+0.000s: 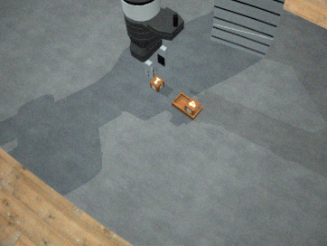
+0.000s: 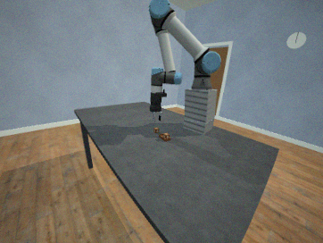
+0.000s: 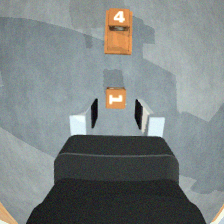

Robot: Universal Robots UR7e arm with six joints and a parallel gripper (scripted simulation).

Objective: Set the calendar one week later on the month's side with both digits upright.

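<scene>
My gripper is now 9 cm above the cube. Also, from my hand: tray (11 cm to the left, 9 cm below).
</scene>
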